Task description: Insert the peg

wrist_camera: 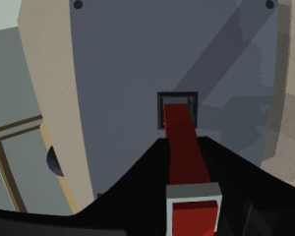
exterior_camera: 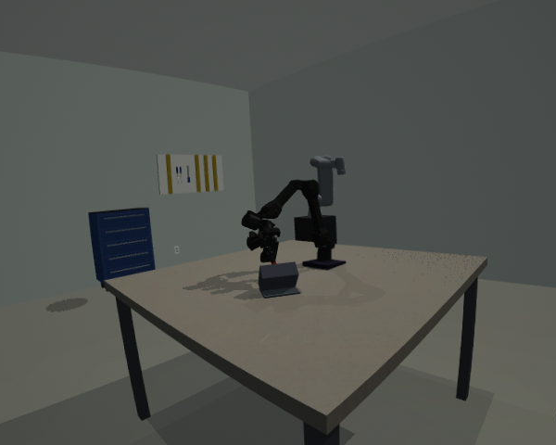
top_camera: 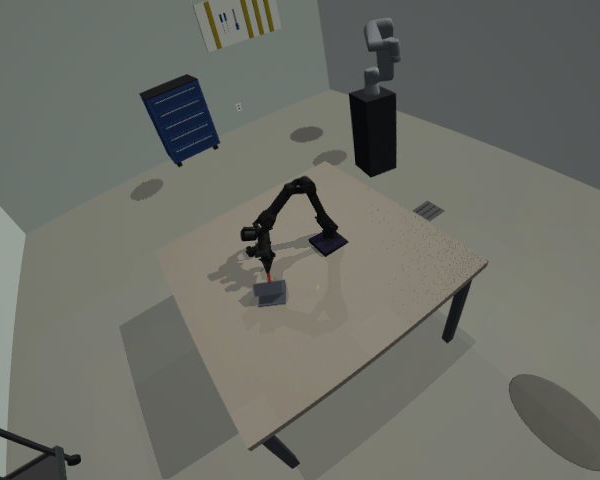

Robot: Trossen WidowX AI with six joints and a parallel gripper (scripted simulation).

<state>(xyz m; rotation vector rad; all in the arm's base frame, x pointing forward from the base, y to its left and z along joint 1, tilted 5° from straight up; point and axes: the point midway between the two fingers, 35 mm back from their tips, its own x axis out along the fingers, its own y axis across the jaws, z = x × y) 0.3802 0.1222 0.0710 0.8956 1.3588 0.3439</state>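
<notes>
Right now the grey sloped panel is 5 cm to the left of my gripper tip, 5 cm below it and 2 cm ahead of it. Also, from my gripper tip: red square peg 1 cm to the right, 1 cm behind, 1 cm above.
</notes>
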